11 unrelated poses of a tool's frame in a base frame.
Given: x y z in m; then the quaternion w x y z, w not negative.
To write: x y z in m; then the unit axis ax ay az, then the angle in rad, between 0 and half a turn. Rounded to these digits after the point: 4 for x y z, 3 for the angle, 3 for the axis.
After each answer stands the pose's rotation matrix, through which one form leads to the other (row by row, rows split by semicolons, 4 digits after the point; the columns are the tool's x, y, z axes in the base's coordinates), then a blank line. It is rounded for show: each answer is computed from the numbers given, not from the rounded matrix.
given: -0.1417 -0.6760 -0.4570 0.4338 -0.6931 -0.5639 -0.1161
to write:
-0.1417 -0.6760 -0.4570 -0.769 -0.626 -0.129 2.244
0.3371 0.8824 -0.3283; 0.6809 0.0123 0.7322; 0.6502 -0.4704 -0.5967

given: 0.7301 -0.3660 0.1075 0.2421 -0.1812 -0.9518 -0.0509
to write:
0.7301 -0.3660 0.1075 -0.187 -0.981 -0.052 2.653
-0.8171 0.3696 -0.4424; 0.3203 0.9291 0.1846; 0.4793 0.0092 -0.8776

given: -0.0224 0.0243 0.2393 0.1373 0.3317 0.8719 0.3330
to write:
-0.0224 0.0243 0.2393 0.335 0.880 0.336 2.866
-0.7422 0.4870 0.4603; 0.6699 0.5582 0.4896; -0.0185 0.6718 -0.7405

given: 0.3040 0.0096 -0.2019 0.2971 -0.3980 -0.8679 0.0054
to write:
0.3040 0.0096 -0.2019 -0.417 -0.909 0.006 2.538
-0.5066 0.6877 -0.5200; 0.6941 0.6831 0.2271; 0.5114 -0.2459 -0.8234

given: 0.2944 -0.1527 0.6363 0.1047 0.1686 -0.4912 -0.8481
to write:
0.2944 -0.1527 0.6363 0.170 -0.494 -0.853 2.932
-0.9212 0.0120 -0.3889; -0.3432 -0.4955 0.7979; -0.1831 0.8685 0.4606

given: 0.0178 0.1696 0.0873 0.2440 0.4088 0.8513 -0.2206
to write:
0.0178 0.1696 0.0873 0.422 0.878 -0.227 2.649
-0.5467 0.8037 0.2351; 0.5884 0.5684 -0.5751; -0.5958 -0.1761 -0.7836

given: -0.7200 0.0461 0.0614 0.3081 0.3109 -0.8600 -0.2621
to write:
-0.7200 0.0461 0.0614 0.327 -0.904 -0.276 2.515
-0.6168 -0.3733 -0.6930; -0.6963 0.6693 0.2593; 0.3670 0.6425 -0.6727

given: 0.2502 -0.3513 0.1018 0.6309 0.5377 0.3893 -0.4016
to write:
0.2502 -0.3513 0.1018 0.693 0.502 -0.518 1.776
0.3743 0.9254 0.0593; -0.0881 0.0992 -0.9912; -0.9231 0.3658 0.1186

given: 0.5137 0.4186 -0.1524 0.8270 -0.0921 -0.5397 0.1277
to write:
0.5137 0.4186 -0.1524 -0.164 -0.960 0.227 1.194
0.3848 -0.1118 -0.9162; 0.3106 0.9504 0.0145; 0.8691 -0.2902 0.4005

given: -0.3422 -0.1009 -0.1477 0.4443 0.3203 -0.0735 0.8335
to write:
-0.3422 -0.1009 -0.1477 0.357 -0.082 0.930 2.221
-0.4001 -0.7876 0.4686; 0.6935 -0.5944 -0.4071; 0.5992 0.1621 0.7840

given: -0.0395 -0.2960 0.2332 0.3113 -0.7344 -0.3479 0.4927
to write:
-0.0395 -0.2960 0.2332 -0.773 -0.366 0.518 2.508
0.2725 0.2042 -0.9402; 0.8177 -0.5641 0.1144; -0.5071 -0.8000 -0.3207

